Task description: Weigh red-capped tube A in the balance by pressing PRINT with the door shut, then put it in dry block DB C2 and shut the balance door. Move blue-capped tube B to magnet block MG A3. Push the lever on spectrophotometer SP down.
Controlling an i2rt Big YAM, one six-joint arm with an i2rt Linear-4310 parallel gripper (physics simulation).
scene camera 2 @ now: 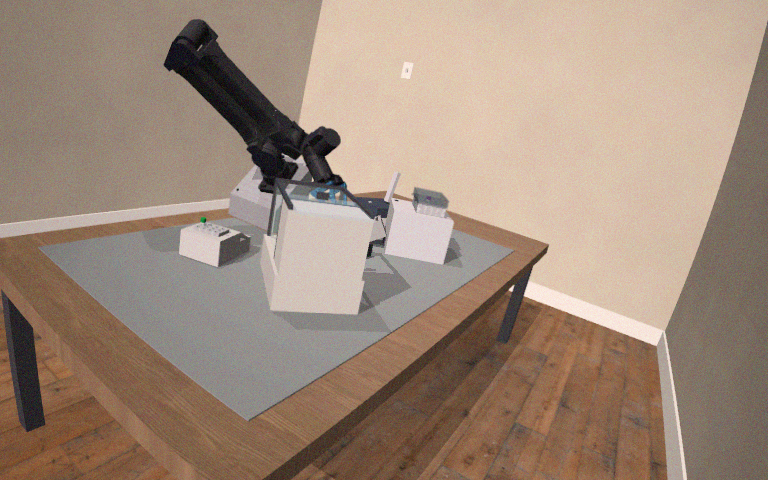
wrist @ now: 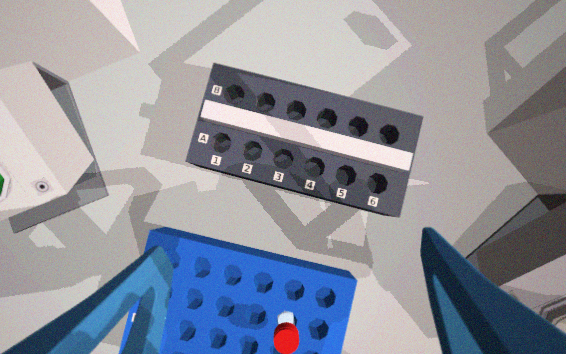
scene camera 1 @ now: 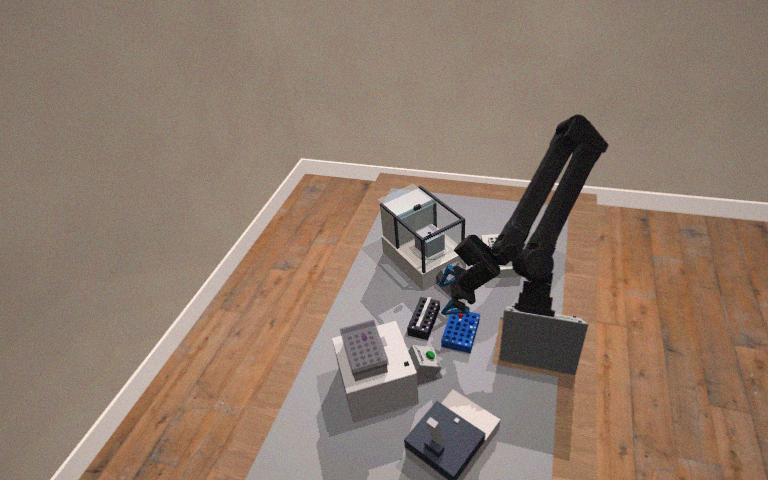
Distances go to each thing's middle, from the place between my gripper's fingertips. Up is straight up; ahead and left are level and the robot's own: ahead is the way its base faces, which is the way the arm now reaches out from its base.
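Going by their middles, the small box with green button is the nearest to my hand of the things named here. That small box with green button (scene camera 1: pixel 427 365) sits 70 mm below my hand, 50 mm ahead of it and 170 mm to the left of it. The grey block device (scene camera 2: pixel 421 229) is 20 mm below my hand, 160 mm ahead of it and 230 mm to the left of it, whereas the glass-box balance (scene camera 2: pixel 313 256) stands 100 mm ahead of my hand and 290 mm to the right of it.
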